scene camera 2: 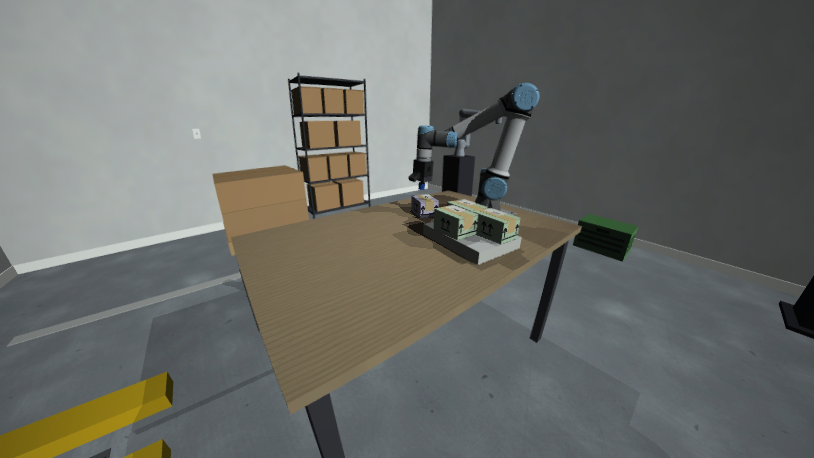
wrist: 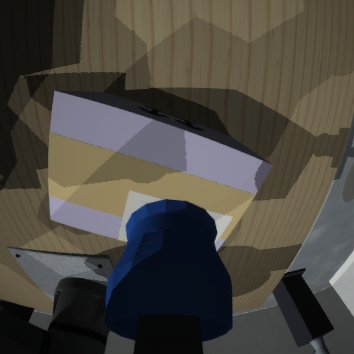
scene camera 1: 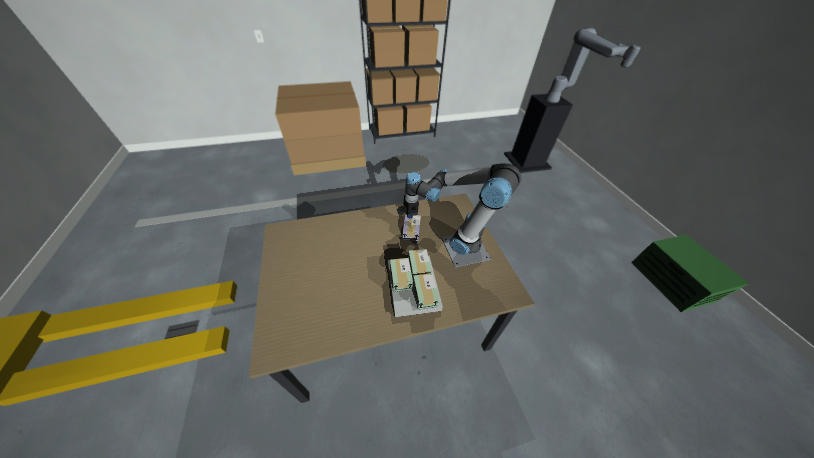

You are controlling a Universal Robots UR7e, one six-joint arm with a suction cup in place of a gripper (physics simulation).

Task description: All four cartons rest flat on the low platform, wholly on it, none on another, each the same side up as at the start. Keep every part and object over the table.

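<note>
A lilac carton [scene camera 1: 410,228] [scene camera 2: 421,206] [wrist: 95,152] with a tan band and white label stands upright on the table, behind the platform. My suction cup [scene camera 1: 409,215] [scene camera 2: 421,186] [wrist: 171,210] is switched on and hangs close above its top; a small gap shows in scene camera 2. The cup hides part of the label in the wrist view. The low grey platform [scene camera 1: 403,308] [scene camera 2: 479,255] bears three green cartons: one at left [scene camera 1: 400,275] [scene camera 2: 453,222], one at front right [scene camera 1: 426,291] [scene camera 2: 496,226], one at back right [scene camera 1: 420,262]. The platform's back edge is partly hidden.
The arm's base plate [scene camera 1: 472,257] [wrist: 62,266] is bolted to the wooden table [scene camera 1: 318,296] [scene camera 2: 341,296], right of the cartons. Off the table stand a large brown box [scene camera 1: 321,125], a loaded shelf rack, a green crate [scene camera 1: 691,270] and yellow forks [scene camera 1: 142,307].
</note>
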